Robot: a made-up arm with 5 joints. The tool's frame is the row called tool.
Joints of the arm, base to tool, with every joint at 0 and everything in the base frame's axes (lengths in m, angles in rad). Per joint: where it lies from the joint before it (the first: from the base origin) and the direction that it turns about. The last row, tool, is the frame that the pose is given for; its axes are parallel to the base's.
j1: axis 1 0 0 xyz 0.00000 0.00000 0.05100
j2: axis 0 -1 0 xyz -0.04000 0.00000 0.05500
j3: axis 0 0 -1 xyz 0.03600 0.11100 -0.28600
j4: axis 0 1 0 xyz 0.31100 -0.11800 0.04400
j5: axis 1 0 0 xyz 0.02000 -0.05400 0.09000
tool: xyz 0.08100 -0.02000 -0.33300
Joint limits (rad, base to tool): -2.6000..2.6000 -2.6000..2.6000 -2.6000..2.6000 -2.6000..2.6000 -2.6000..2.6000
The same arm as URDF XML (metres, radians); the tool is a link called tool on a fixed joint. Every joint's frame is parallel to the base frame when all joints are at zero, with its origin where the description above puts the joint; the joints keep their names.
<robot name="arm">
  <joint name="tool_fixed" type="fixed">
    <parent link="link5"/>
    <child link="tool"/>
    <origin xyz="0.0810 -0.0200 -0.3330"/>
  </joint>
  <joint name="j5" type="revolute">
    <parent link="link4"/>
    <child link="link5"/>
    <origin xyz="0.0200 -0.0540 0.0900"/>
    <axis xyz="1 0 0"/>
    <limit lower="-2.6000" upper="2.6000"/>
  </joint>
  <joint name="j4" type="revolute">
    <parent link="link3"/>
    <child link="link4"/>
    <origin xyz="0.3110 -0.1180 0.0440"/>
    <axis xyz="0 1 0"/>
    <limit lower="-2.6000" upper="2.6000"/>
  </joint>
  <joint name="j3" type="revolute">
    <parent link="link2"/>
    <child link="link3"/>
    <origin xyz="0.0360 0.1110 -0.2860"/>
    <axis xyz="0 0 -1"/>
    <limit lower="-2.6000" upper="2.6000"/>
  </joint>
  <joint name="j2" type="revolute">
    <parent link="link1"/>
    <child link="link2"/>
    <origin xyz="-0.0400 0.0000 0.0550"/>
    <axis xyz="0 -1 0"/>
    <limit lower="-2.6000" upper="2.6000"/>
  </joint>
  <joint name="j1" type="revolute">
    <parent link="base_link"/>
    <child link="link1"/>
    <origin xyz="0.0000 0.0000 0.0510"/>
    <axis xyz="1 0 0"/>
    <limit lower="-2.6000" upper="2.6000"/>
  </joint>
  <link name="base_link"/>
  <link name="link1"/>
  <link name="link2"/>
  <link name="link3"/>
  <link name="link4"/>
  <link name="link5"/>
  <link name="tool"/>
</robot>

